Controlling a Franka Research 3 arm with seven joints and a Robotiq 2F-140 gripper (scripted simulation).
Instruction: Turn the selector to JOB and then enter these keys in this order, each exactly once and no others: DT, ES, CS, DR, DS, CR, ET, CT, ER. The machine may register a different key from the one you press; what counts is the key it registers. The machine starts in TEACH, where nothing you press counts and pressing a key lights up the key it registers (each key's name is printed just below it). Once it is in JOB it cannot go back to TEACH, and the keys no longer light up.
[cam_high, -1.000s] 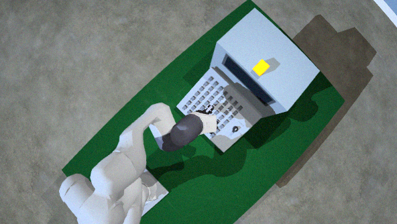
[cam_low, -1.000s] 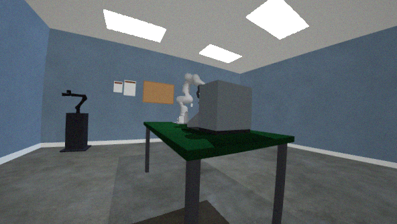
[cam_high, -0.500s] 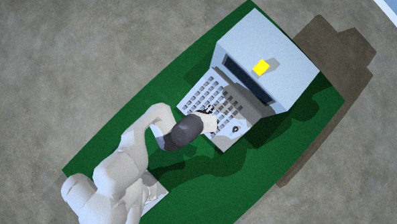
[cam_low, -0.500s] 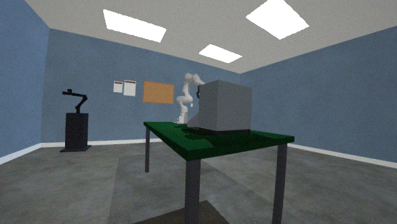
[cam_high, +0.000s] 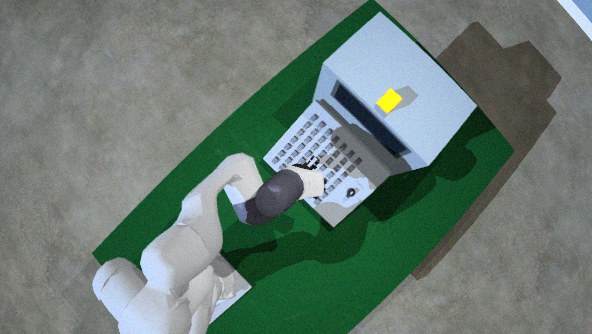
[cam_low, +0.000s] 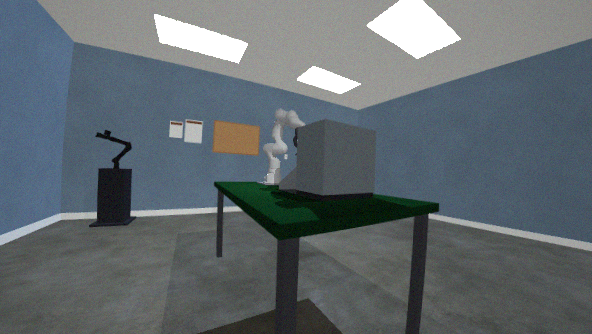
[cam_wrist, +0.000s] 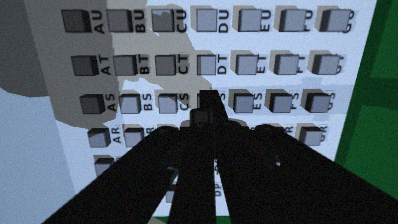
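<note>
Right now my hand is 5 cm above the key, 3 cm to the right of it and 1 cm past it. Also, from my hand: round selector knob: 16 cm to the right, 3 cm ahead, 2 cm below; then sloping keyboard: 7 cm below, 5 cm to the right, 5 cm ahead.
</note>
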